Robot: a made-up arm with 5 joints. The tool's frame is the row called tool.
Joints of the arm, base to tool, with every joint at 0 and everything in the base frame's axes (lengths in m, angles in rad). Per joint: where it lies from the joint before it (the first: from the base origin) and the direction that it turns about. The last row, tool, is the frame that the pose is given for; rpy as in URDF.
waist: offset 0.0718 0 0.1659 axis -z
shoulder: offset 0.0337 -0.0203 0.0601 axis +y
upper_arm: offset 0.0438 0 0.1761 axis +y
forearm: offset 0.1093 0 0.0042 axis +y
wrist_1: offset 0.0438 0.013 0 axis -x
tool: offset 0 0 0 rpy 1.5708 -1.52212 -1.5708
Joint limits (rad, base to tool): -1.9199..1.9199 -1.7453..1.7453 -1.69..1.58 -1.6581..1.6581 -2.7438..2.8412
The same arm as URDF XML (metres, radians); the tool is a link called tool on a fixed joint. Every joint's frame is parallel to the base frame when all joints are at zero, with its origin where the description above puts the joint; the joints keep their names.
<robot name="arm">
  <link name="base"/>
  <link name="link1"/>
  <link name="link2"/>
  <link name="link3"/>
  <link name="link4"/>
  <link name="link5"/>
  <link name="tool"/>
  <joint name="waist" type="revolute">
    <parent link="base"/>
    <child link="link1"/>
    <origin xyz="0.0718 0 0.1659"/>
    <axis xyz="0 0 -1"/>
    <limit lower="-1.9199" upper="1.9199"/>
  </joint>
  <joint name="shoulder" type="revolute">
    <parent link="link1"/>
    <child link="link2"/>
    <origin xyz="0.0337 -0.0203 0.0601"/>
    <axis xyz="0 1 0"/>
    <limit lower="-1.7453" upper="1.7453"/>
  </joint>
  <joint name="upper_arm" type="revolute">
    <parent link="link2"/>
    <child link="link3"/>
    <origin xyz="0.0438 0 0.1761"/>
    <axis xyz="0 1 0"/>
    <limit lower="-1.69" upper="1.58"/>
  </joint>
  <joint name="forearm" type="revolute">
    <parent link="link3"/>
    <child link="link4"/>
    <origin xyz="0.1093 0 0.0042"/>
    <axis xyz="0 1 0"/>
    <limit lower="-1.6581" upper="1.6581"/>
  </joint>
  <joint name="wrist_1" type="revolute">
    <parent link="link4"/>
    <child link="link5"/>
    <origin xyz="0.0438 0.013 0"/>
    <axis xyz="-1 0 0"/>
    <limit lower="-2.7438" upper="2.8412"/>
  </joint>
  <joint name="tool_joint" type="fixed">
    <parent link="link5"/>
    <child link="tool"/>
    <origin xyz="0 0 0" rpy="1.5708 -1.5221 -1.5708"/>
  </joint>
</robot>

